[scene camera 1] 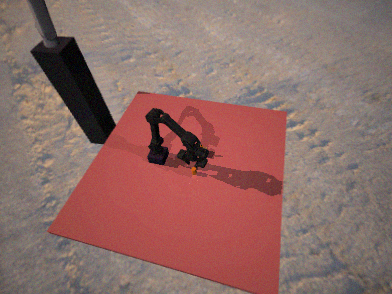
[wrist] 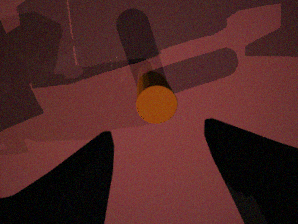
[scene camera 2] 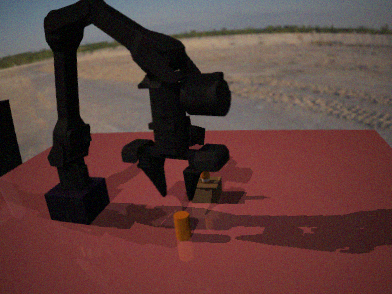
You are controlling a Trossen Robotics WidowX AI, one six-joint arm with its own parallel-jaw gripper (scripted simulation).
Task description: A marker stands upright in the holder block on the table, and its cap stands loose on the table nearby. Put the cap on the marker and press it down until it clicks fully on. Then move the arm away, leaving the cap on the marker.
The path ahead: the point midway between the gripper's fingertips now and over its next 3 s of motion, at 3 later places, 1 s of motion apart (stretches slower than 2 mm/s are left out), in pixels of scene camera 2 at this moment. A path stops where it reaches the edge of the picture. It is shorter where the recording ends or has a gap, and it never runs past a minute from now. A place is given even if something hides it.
My gripper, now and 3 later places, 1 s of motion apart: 177, 198; 182, 221; 182, 230; 184, 197
